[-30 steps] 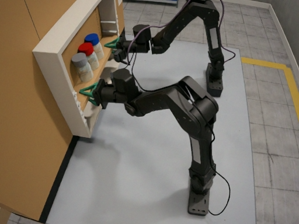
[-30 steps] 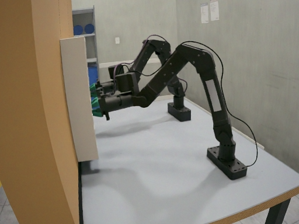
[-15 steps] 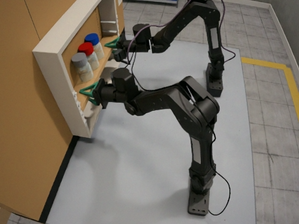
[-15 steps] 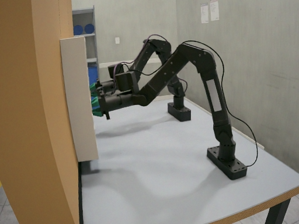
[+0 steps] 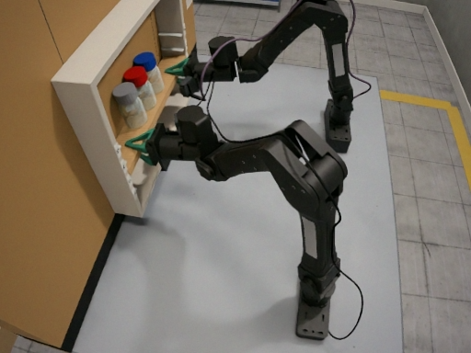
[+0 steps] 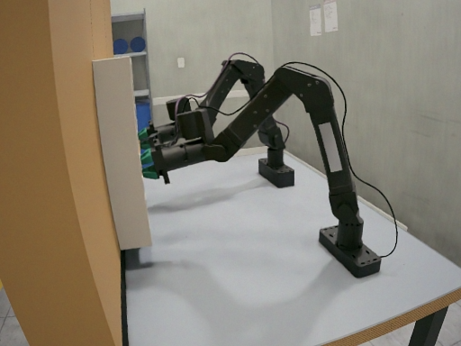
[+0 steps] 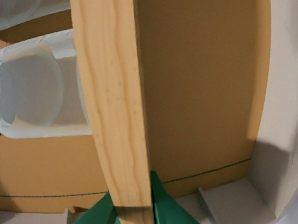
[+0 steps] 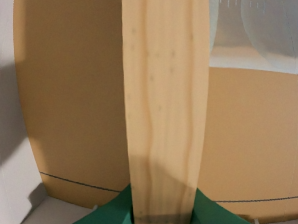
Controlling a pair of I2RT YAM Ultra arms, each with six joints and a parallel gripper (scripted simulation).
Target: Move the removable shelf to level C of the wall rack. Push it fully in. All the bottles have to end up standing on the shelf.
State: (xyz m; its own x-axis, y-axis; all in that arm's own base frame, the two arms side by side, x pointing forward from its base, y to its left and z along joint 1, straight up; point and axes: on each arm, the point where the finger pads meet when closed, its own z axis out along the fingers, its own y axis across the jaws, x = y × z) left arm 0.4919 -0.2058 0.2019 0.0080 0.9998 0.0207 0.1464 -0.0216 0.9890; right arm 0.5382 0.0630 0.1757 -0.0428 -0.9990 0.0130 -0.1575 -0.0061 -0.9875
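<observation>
Now: right hand 1 cm short of the blue-capped bottle, 9 cm to the right of it and 6 cm below it. Also, from my right hand: wooden shelf 1 cm behind, 15 cm to the left; then red-capped bottle 15 cm to the left, 6 cm above; then white wall rack 15 cm to the left, 6 cm above.
My left hand is 2 cm short of the grey-capped bottle, 7 cm to the left of it and 6 cm below it. Round my left hand: wooden shelf 2 cm ahead, 15 cm to the right; red-capped bottle 2 cm ahead, 14 cm to the right, 6 cm above; white wall rack 2 cm ahead, 15 cm to the right, 6 cm above.
</observation>
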